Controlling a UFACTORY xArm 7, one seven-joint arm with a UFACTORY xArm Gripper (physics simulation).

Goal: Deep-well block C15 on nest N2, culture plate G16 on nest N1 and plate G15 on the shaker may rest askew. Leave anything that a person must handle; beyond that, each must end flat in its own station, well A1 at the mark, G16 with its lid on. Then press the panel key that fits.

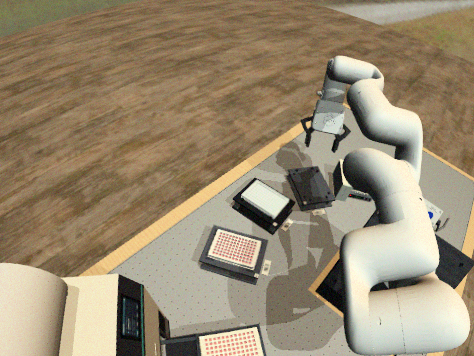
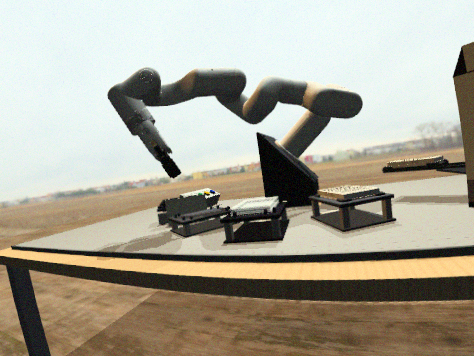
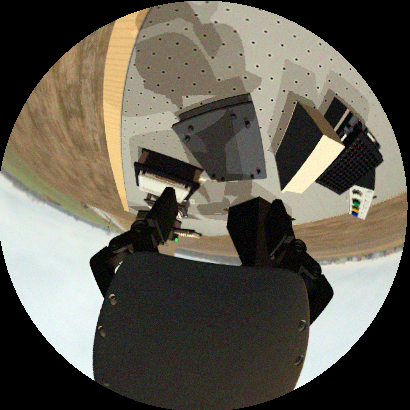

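Note:
My gripper (image 1: 321, 147) (image 2: 174, 175) (image 3: 222, 204) is open and empty, high above the table's far end. A pale plate (image 1: 265, 198) (image 2: 257, 205) (image 3: 162, 185) rests on a black nest (image 1: 252, 215) (image 2: 229, 231). A plate with red wells (image 1: 234, 247) (image 2: 350, 191) rests on a grey nest (image 1: 225, 274) (image 2: 345, 218). Another red-well plate (image 1: 232, 342) (image 2: 417, 162) is on a dark tray (image 1: 180, 350) by the large machine. The panel (image 3: 361, 202) (image 1: 432, 215) (image 2: 207, 194) has coloured keys. Labels, A1 marks and slight tilts are too small to read.
A dark bare nest (image 1: 311, 186) (image 2: 197, 216) (image 3: 225, 140) stands beside the black nest. Next to it are an upright cream-and-black box (image 1: 341, 182) (image 3: 315, 165) and a black grid rack (image 3: 352, 162). The large cream machine (image 1: 100, 315) (image 2: 465, 125) stands at the opposite end.

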